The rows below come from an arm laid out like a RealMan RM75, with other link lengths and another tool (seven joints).
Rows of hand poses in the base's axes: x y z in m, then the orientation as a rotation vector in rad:
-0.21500 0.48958 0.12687 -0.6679 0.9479 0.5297
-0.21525 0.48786 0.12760 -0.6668 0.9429 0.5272
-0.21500 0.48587 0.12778 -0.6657 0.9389 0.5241
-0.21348 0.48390 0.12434 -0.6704 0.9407 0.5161
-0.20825 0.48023 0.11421 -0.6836 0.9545 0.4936
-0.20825 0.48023 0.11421 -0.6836 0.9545 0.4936
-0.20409 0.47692 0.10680 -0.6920 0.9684 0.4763
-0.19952 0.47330 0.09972 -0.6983 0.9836 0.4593
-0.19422 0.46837 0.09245 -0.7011 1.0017 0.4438
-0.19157 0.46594 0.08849 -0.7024 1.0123 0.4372
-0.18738 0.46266 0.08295 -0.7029 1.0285 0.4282
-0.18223 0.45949 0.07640 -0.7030 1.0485 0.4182
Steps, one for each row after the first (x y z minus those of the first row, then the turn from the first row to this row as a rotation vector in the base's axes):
-0.00025 -0.00172 0.00073 0.0016 -0.0052 -0.0014
0.00000 -0.00371 0.00091 0.0027 -0.0098 -0.0035
0.00152 -0.00568 -0.00253 -0.0046 -0.0117 -0.0081
0.00675 -0.00935 -0.01266 -0.0281 -0.0094 -0.0227
0.00675 -0.00935 -0.01266 -0.0281 -0.0094 -0.0227
0.01091 -0.01266 -0.02007 -0.0458 -0.0044 -0.0353
0.01548 -0.01628 -0.02715 -0.0621 0.0022 -0.0489
0.02078 -0.02121 -0.03442 -0.0761 0.0125 -0.0635
0.02343 -0.02364 -0.03838 -0.0830 0.0195 -0.0703
0.02762 -0.02692 -0.04392 -0.0921 0.0308 -0.0803
0.03277 -0.03009 -0.05047 -0.1025 0.0451 -0.0921

